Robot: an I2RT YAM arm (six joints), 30 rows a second.
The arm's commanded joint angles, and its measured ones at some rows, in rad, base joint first. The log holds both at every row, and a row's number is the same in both.
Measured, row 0:
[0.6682, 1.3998, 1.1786, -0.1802, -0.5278, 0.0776]
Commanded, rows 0 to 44:
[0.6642, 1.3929, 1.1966, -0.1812, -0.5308, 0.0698]
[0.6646, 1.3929, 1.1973, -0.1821, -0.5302, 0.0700]
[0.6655, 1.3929, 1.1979, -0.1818, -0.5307, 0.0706]
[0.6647, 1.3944, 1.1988, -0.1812, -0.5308, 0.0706]
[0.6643, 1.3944, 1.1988, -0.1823, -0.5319, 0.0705]
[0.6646, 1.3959, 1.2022, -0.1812, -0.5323, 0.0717]
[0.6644, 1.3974, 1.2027, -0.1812, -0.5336, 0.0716]
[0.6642, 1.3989, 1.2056, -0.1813, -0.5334, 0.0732]
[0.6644, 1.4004, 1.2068, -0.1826, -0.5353, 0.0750]
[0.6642, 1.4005, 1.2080, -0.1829, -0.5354, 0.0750]
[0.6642, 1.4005, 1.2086, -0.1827, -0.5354, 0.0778]
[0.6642, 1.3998, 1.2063, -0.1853, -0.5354, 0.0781]
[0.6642, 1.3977, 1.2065, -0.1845, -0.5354, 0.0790]
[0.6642, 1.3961, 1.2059, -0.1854, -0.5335, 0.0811]
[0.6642, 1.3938, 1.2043, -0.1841, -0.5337, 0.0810]
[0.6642, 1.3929, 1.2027, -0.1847, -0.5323, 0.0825]
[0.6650, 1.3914, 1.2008, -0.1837, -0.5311, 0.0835]
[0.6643, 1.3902, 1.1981, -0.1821, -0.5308, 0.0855]
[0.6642, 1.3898, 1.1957, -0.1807, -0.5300, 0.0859]
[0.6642, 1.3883, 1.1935, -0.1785, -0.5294, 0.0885]
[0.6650, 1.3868, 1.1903, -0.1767, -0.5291, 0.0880]
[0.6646, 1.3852, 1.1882, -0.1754, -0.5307, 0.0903]
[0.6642, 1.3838, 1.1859, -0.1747, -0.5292, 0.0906]
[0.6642, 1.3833, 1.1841, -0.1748, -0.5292, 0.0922]
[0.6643, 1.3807, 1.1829, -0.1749, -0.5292, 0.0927]
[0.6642, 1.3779, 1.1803, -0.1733, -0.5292, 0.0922]
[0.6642, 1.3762, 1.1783, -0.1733, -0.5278, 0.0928]
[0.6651, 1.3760, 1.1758, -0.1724, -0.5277, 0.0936]
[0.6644, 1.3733, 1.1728, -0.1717, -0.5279, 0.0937]
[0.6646, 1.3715, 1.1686, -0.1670, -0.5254, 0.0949]
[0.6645, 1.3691, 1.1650, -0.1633, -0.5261, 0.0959]
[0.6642, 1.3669, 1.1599, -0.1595, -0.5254, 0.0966]
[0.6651, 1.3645, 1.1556, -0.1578, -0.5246, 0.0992]
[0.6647, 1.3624, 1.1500, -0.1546, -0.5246, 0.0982]
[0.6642, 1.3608, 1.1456, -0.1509, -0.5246, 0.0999]
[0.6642, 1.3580, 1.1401, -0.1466, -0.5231, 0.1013]
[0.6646, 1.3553, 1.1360, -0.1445, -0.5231, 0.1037]
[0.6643, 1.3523, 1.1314, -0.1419, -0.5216, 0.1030]
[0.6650, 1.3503, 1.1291, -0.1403, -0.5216, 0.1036]
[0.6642, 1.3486, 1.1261, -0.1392, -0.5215, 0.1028]
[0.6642, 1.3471, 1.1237, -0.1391, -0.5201, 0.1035]
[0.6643, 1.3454, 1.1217, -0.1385, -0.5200, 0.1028]
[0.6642, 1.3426, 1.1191, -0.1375, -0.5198, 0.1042]
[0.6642, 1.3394, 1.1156, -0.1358, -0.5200, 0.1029]
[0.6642, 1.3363, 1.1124, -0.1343, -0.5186, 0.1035]
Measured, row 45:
[0.6682, 1.3640, 1.1309, -0.1570, -0.5236, 0.0975]
